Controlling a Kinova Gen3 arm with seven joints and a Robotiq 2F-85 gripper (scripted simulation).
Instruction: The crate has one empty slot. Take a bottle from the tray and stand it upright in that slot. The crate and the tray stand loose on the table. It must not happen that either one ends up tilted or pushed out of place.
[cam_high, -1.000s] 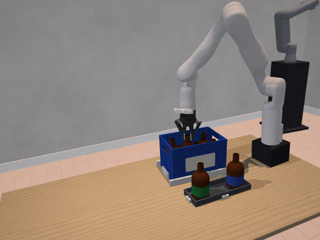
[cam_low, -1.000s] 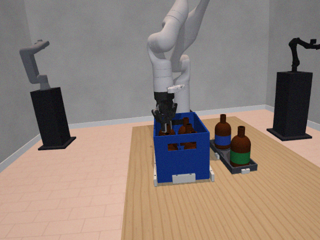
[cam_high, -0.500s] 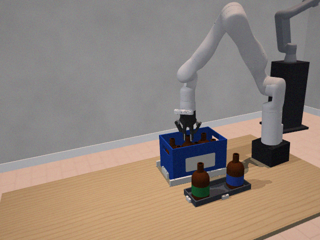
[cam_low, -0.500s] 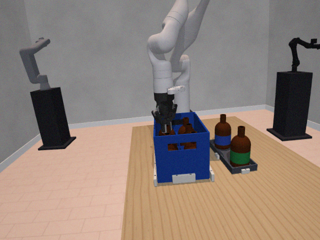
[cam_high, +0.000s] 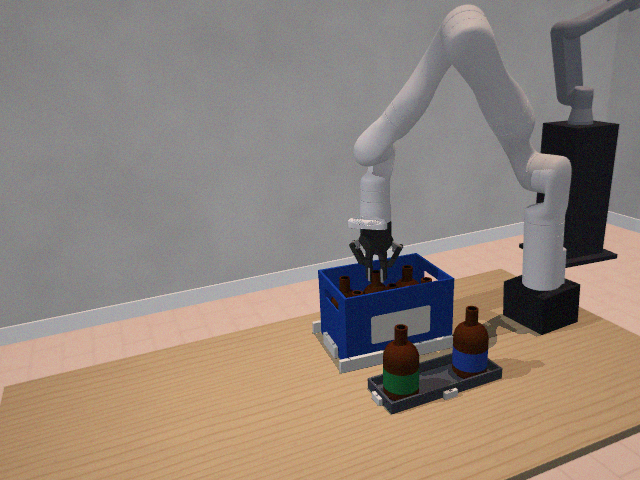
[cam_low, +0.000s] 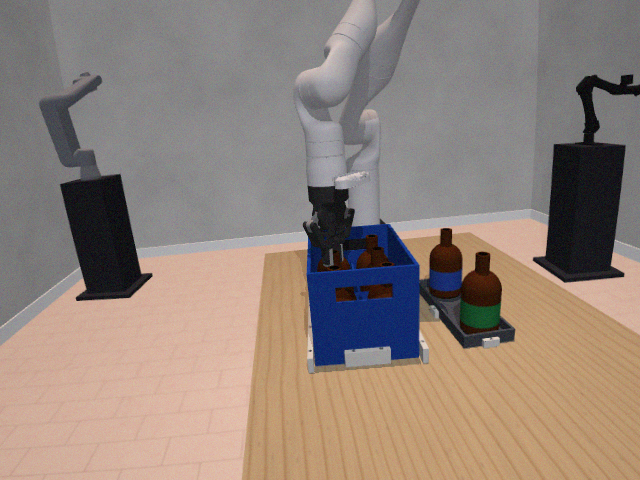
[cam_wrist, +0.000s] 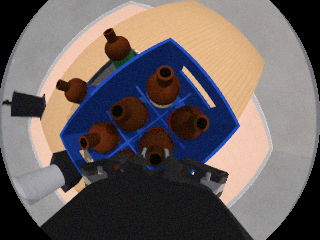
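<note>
My gripper is now 70 mm above the red-banded bottle. Also, from my hand: dark tray (20 mm behind, 260 mm to the left, 150 mm below); blue crate (40 mm to the left, 70 mm below).
</note>
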